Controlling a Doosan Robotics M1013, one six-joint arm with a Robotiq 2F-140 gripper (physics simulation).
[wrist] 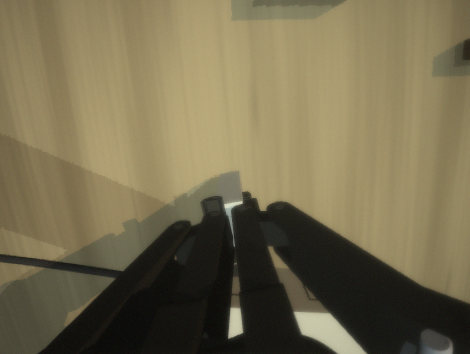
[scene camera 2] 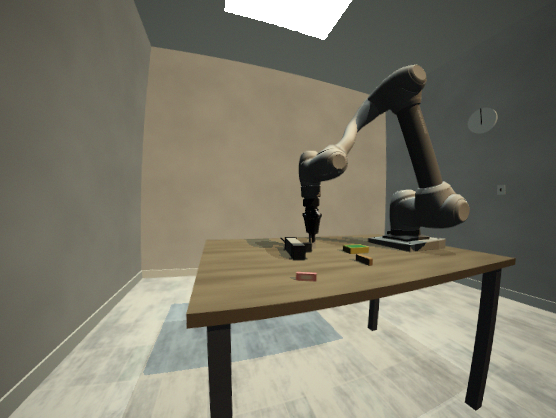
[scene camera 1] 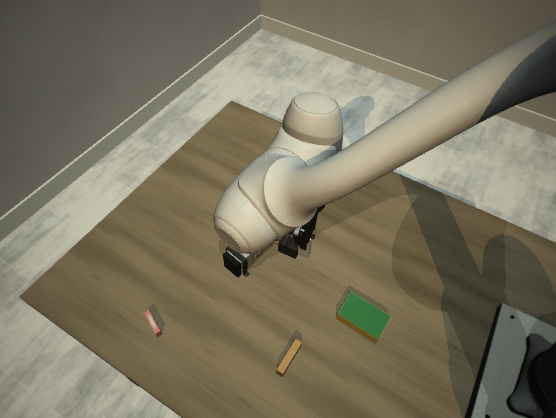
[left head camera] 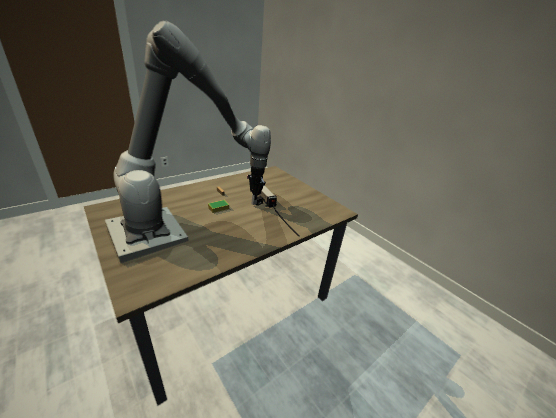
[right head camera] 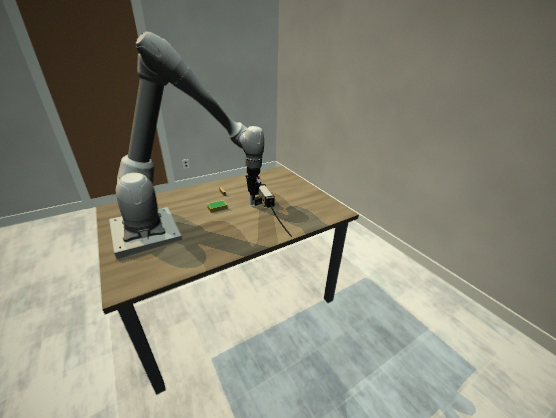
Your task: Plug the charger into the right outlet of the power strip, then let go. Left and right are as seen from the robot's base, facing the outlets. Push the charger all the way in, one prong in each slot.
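Pixels of known places: gripper, between the fingertips: [wrist: 232, 188] [scene camera 2: 312, 248] [scene camera 1: 304, 253] [left head camera: 254, 204] [right head camera: 252, 204]; arm's base, origin of its link: [scene camera 2: 405, 238] [left head camera: 145, 228] [right head camera: 143, 227].
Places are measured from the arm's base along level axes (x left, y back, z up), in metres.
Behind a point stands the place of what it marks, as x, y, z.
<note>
The power strip [left head camera: 268, 194] @[0.018, -0.685, 0.018] [right head camera: 266, 193] @[0.031, -0.688, 0.019] [scene camera 1: 234, 262] @[0.160, -0.694, 0.019] [scene camera 2: 294, 247] @[0.159, -0.727, 0.012] lies on the table, white on top with black ends. The small black charger [right head camera: 258, 201] @[0.014, -0.628, -0.013] [scene camera 1: 288, 247] @[0.045, -0.623, 0.001] [scene camera 2: 308, 247] @[0.045, -0.621, -0.015] is at its robot-facing side, toward the cord end. In scene camera 1 a small yellow bit shows where charger and strip face each other; how deep the prongs sit, and in which slots, cannot be told. My gripper [left head camera: 255, 201] @[0.021, -0.591, -0.026] [right head camera: 253, 202] @[0.021, -0.591, -0.026] [scene camera 1: 306, 246] @[0.021, -0.591, -0.026] [scene camera 2: 312, 241] @[0.021, -0.591, -0.026] [wrist: 232, 188] @[0.021, -0.591, -0.026] points down, shut and empty, its tips low beside the charger's robot-facing side. The outlets are hidden.
A green-topped box [left head camera: 218, 205] @[0.068, -0.390, -0.010] [right head camera: 217, 205] @[0.067, -0.394, -0.010] [scene camera 1: 364, 316] @[0.085, -0.395, -0.010] [scene camera 2: 355, 248] @[0.111, -0.420, -0.014] and an orange block [left head camera: 220, 190] @[0.243, -0.477, -0.018] [scene camera 1: 289, 357] @[0.252, -0.479, -0.013] [scene camera 2: 364, 259] @[0.261, -0.487, -0.021] lie between strip and base. A pink block [scene camera 1: 153, 323] @[0.361, -0.753, -0.017] [scene camera 2: 306, 276] @[0.366, -0.760, -0.025] lies farther along the table. A black cord [left head camera: 287, 223] @[-0.229, -0.655, -0.029] [wrist: 60, 265] @[-0.141, -0.664, -0.031] runs from the strip.
</note>
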